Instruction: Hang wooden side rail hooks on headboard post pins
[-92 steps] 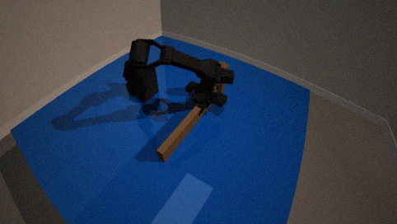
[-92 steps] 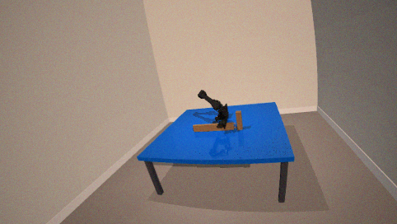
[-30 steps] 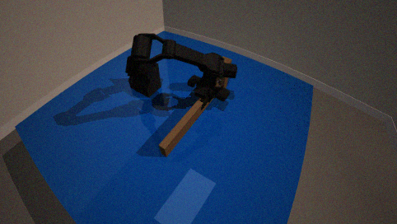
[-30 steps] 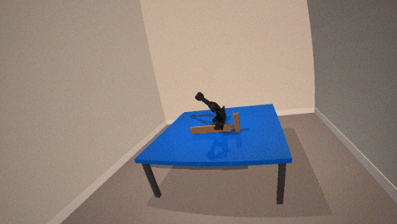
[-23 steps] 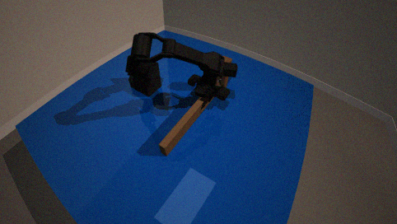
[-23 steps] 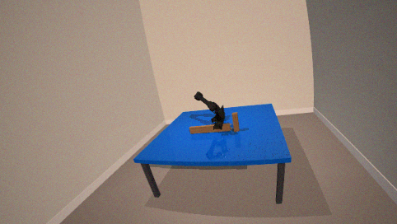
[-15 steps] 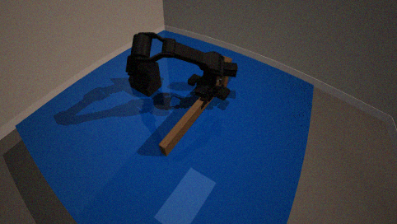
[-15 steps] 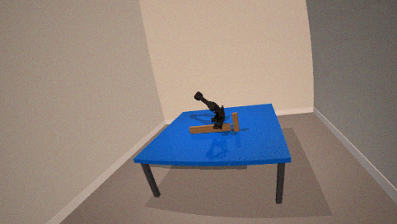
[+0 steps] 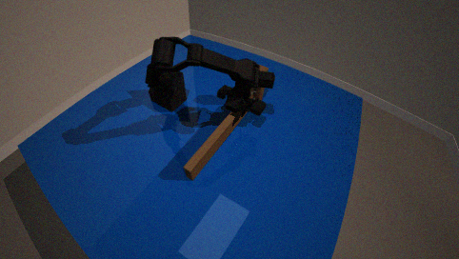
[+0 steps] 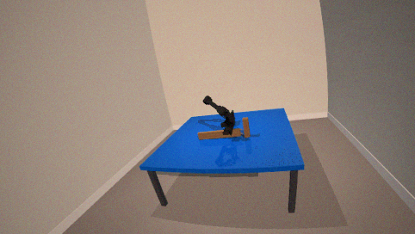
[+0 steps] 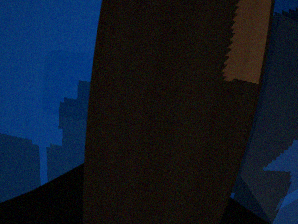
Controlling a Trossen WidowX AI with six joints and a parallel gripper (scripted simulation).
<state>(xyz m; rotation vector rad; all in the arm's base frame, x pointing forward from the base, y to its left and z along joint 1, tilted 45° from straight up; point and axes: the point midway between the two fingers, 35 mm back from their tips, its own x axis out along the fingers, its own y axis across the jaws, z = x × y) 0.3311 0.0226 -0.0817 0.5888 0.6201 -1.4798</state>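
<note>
Right now my gripper tip is 150 mm to the right of the headboard post and 50 mm below it.
</note>
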